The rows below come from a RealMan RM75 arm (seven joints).
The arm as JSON. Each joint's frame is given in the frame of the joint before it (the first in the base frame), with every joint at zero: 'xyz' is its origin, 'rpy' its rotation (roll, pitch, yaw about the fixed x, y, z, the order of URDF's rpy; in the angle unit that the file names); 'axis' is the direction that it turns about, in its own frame. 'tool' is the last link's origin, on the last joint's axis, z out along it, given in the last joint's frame.
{
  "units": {
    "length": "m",
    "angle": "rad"
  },
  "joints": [
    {
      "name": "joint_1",
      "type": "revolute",
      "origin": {
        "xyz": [
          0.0,
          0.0,
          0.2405
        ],
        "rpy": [
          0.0,
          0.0,
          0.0
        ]
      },
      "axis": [
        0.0,
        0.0,
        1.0
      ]
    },
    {
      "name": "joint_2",
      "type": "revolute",
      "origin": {
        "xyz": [
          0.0,
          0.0,
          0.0
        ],
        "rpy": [
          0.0,
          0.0,
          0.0
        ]
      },
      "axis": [
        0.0,
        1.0,
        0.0
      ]
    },
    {
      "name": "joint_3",
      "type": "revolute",
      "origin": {
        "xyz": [
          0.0,
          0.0,
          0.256
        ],
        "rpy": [
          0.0,
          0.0,
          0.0
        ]
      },
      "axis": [
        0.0,
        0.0,
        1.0
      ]
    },
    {
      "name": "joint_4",
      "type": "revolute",
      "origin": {
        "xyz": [
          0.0,
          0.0,
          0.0
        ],
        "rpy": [
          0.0,
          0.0,
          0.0
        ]
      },
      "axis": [
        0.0,
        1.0,
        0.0
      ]
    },
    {
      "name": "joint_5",
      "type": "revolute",
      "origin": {
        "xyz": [
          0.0,
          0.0,
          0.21
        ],
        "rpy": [
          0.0,
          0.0,
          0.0
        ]
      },
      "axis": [
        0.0,
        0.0,
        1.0
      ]
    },
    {
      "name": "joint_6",
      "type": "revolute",
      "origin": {
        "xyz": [
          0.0,
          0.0,
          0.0
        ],
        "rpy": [
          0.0,
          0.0,
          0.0
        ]
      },
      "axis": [
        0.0,
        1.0,
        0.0
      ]
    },
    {
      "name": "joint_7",
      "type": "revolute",
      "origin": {
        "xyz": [
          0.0,
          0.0,
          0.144
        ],
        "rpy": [
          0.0,
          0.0,
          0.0
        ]
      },
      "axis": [
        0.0,
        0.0,
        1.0
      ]
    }
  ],
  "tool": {
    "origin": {
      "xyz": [
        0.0,
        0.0,
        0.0
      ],
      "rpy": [
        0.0,
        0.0,
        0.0
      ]
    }
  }
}
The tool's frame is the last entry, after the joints.
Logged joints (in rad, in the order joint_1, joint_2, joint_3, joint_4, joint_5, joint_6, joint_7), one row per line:
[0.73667 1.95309 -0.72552 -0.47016 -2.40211 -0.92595 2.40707]
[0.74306 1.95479 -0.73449 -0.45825 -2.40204 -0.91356 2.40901]
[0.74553 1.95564 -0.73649 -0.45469 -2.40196 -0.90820 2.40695]
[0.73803 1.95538 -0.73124 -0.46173 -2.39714 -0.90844 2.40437]
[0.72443 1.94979 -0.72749 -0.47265 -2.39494 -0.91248 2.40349]
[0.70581 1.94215 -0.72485 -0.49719 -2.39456 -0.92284 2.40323]
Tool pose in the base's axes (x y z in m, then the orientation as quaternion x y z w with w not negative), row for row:
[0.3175 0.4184 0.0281 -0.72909 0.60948 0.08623 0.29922]
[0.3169 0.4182 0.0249 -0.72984 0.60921 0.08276 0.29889]
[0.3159 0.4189 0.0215 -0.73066 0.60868 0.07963 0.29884]
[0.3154 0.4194 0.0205 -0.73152 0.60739 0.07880 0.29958]
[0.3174 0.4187 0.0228 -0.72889 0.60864 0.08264 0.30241]
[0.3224 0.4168 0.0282 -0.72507 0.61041 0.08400 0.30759]
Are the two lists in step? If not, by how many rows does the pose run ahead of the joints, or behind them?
The pose runs 1 row behind the joints: the pose in row i belongs to the joints in row i - 1.
